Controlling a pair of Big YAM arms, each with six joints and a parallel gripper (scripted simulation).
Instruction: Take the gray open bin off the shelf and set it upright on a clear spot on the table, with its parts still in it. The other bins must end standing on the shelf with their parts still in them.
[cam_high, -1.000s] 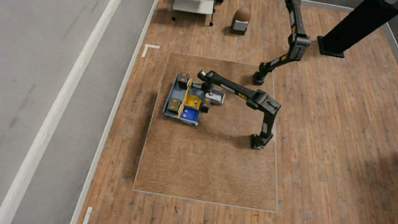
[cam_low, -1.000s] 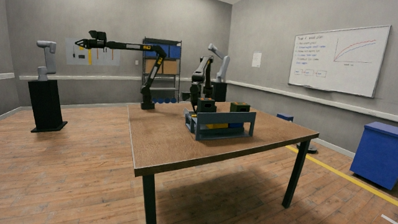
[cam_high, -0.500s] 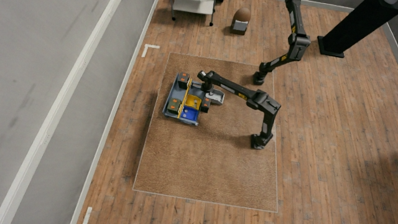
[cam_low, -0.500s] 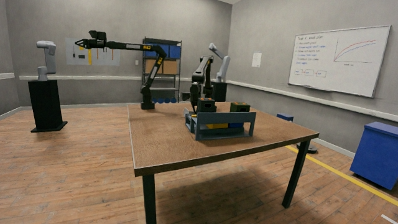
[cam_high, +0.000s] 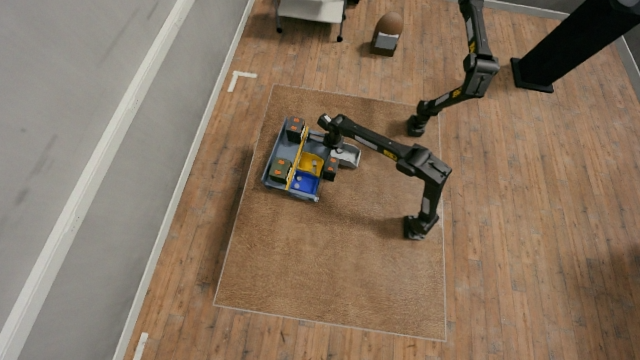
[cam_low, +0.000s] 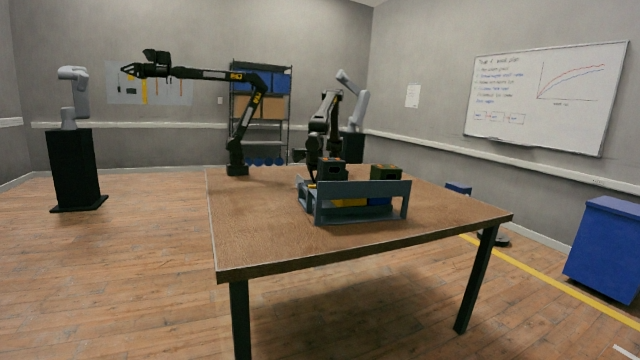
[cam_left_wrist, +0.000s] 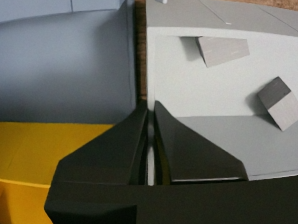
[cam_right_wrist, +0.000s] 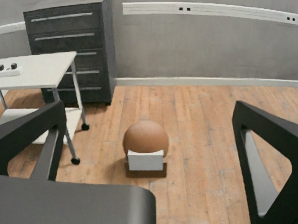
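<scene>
Right now the gray open bin is 80 mm behind my left hand, 30 mm below it and 10 mm to the left of it. Round my left hand: blue-gray shelf 150 mm ahead, 100 mm to the left, 10 mm below; yellow bin 120 mm ahead, 100 mm to the left, 40 mm below; blue bin 210 mm to the left, 130 mm ahead, 40 mm below.
</scene>
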